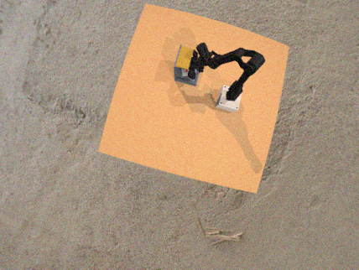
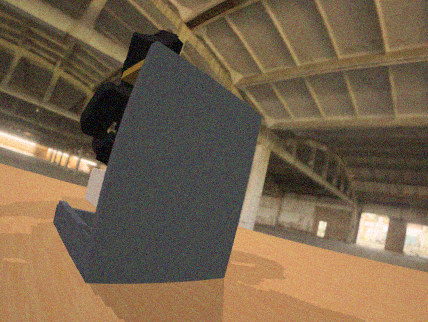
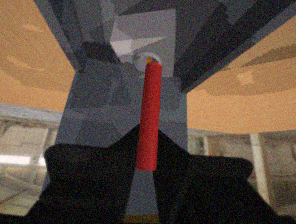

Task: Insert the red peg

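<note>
Now: the blue wall 3 cm ahead of my gripper tip and 2 cm to the right of it. Also, from my gripper tip: red peg: 3 cm behind, 1 cm below; then yellow roof: 1 cm behind, 1 cm to the right, 10 cm above.
</note>
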